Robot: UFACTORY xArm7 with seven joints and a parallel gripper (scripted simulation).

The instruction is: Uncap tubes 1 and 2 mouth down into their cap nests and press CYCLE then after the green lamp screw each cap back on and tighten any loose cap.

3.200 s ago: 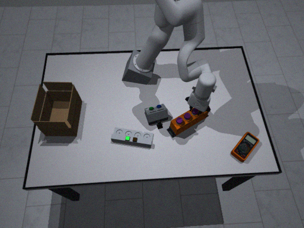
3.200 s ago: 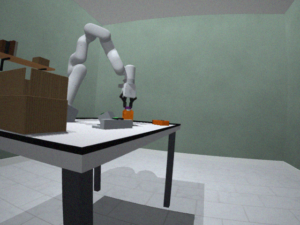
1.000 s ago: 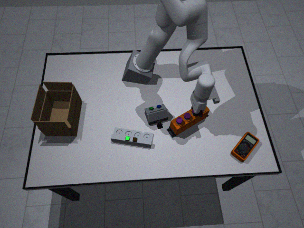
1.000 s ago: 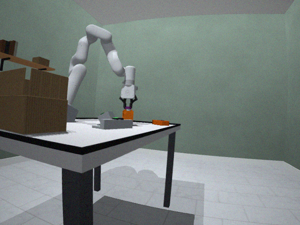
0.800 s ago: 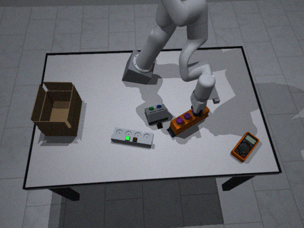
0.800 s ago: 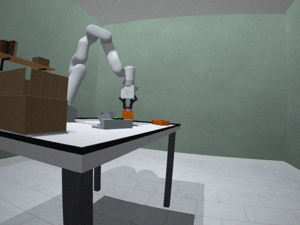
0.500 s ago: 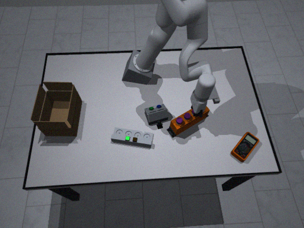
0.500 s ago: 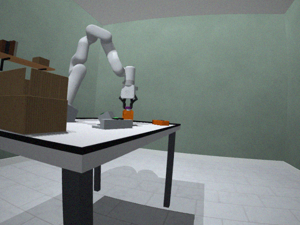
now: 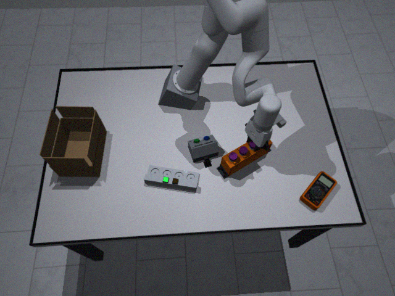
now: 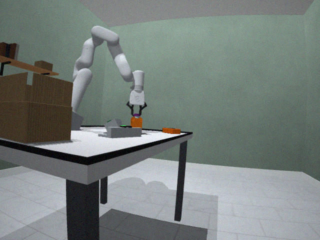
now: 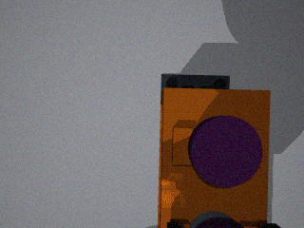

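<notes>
The purple cap is 10 mm below my hand. Also, from my hand: tube 1: 40 mm to the left, 30 mm behind, 20 mm below; blue key: 190 mm to the right, 60 mm below, 50 mm behind; grey key housing: 210 mm to the right, 80 mm below, 20 mm behind.
</notes>
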